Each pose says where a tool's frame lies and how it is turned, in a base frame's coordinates. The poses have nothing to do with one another.
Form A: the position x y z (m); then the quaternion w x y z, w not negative.
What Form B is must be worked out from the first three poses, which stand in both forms.
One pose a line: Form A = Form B
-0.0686 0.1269 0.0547 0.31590 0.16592 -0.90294 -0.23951 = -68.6 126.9 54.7 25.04 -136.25 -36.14
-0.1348 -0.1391 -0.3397 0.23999 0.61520 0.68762 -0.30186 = -134.8 -139.1 -339.7 96.47 107.83 -47.33
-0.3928 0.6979 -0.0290 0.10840 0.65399 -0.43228 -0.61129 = -392.8 697.9 -29.0 110.23 -72.86 -103.03
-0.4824 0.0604 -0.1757 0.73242 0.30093 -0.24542 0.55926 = -482.4 60.4 -175.7 37.93 -30.93 70.49
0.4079 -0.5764 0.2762 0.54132 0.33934 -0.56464 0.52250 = 407.9 -576.4 276.2 46.19 -76.86 71.12
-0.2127 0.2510 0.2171 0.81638 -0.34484 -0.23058 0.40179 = -212.7 251.0 217.1 -42.13 -28.17 49.08
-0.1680 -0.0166 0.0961 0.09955 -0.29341 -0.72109 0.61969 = -168.0 -16.6 96.1 -49.71 -122.16 104.99
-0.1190 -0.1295 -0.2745 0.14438 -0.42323 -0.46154 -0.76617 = -119.0 -129.5 -274.5 -69.89 -76.21 -126.52
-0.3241 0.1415 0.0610 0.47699 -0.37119 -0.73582 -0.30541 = -324.1 141.5 61.0 -51.96 -102.99 -42.75
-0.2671 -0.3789 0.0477 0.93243 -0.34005 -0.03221 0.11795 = -267.1 -378.9 47.7 -39.87 -3.78 13.83
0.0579 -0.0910 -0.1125 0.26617 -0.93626 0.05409 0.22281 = 57.9 -91.0 -112.5 -144.85 8.37 34.47
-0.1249 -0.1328 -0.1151 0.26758 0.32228 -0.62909 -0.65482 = -124.9 -132.8 -115.1 49.82 -97.25 -101.23
